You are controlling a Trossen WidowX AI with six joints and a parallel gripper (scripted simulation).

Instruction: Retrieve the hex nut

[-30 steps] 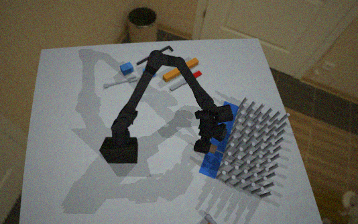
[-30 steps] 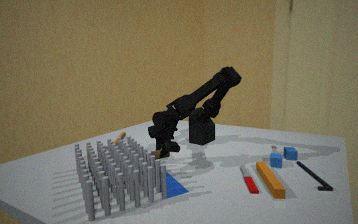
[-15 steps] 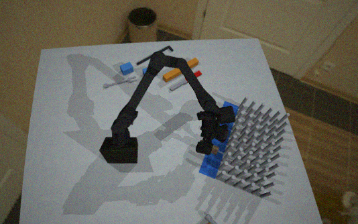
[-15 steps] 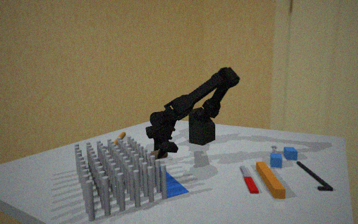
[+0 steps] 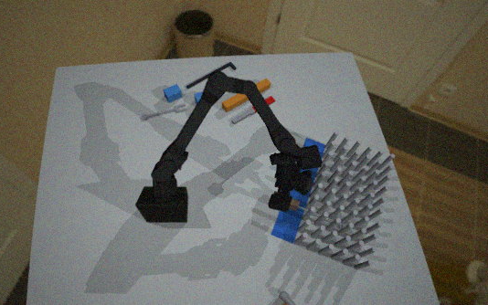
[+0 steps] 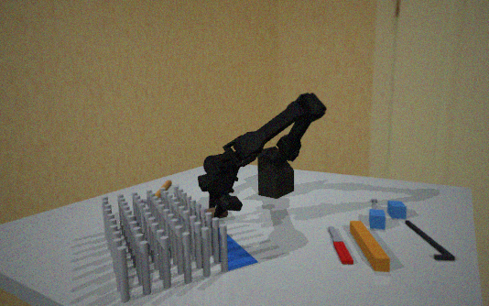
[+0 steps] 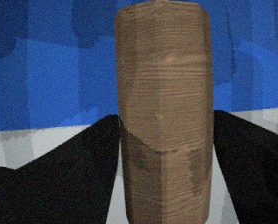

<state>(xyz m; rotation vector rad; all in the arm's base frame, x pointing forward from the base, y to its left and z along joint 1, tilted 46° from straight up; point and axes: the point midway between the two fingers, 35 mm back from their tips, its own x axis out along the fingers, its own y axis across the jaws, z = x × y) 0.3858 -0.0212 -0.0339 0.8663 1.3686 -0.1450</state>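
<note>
Right now my gripper tip is 80 mm short of the blue taped strip, 50 mm to the right of it and 30 mm above it. The rest, counted from my gripper tip: red-handled tool: 30 mm behind, 390 mm to the left, 20 mm below; grey wrench: 360 mm behind, 430 mm to the left, 30 mm below; orange bar: 40 mm behind, 460 mm to the left, 10 mm below.
</note>
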